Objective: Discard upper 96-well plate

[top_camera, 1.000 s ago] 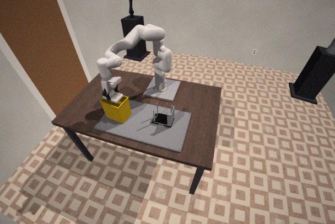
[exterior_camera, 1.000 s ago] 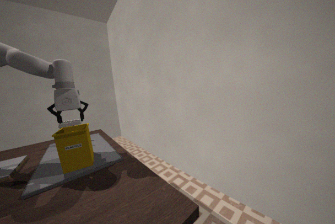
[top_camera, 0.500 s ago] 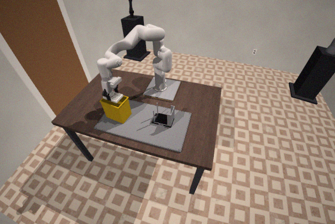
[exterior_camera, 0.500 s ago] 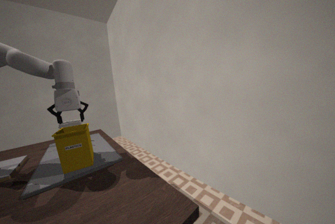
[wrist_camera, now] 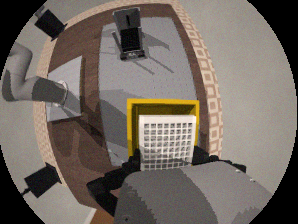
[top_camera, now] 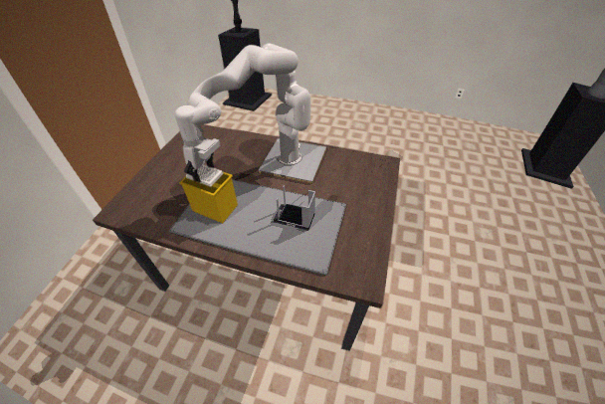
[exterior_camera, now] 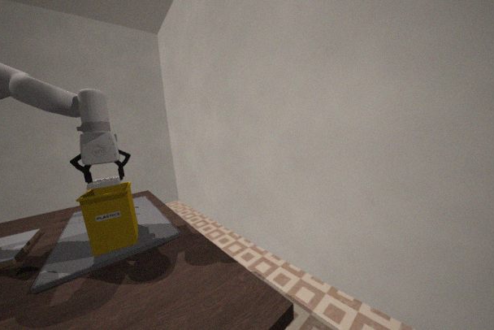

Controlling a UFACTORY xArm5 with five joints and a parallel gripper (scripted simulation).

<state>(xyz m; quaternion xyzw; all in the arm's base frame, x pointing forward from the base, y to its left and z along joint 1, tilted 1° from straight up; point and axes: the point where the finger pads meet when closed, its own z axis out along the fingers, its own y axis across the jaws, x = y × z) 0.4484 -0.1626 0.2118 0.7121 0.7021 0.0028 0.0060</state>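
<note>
The white 96-well plate lies 1 cm below my hand. The rest, counted from my hand: yellow plastics bin W1: 13 cm below.
</note>
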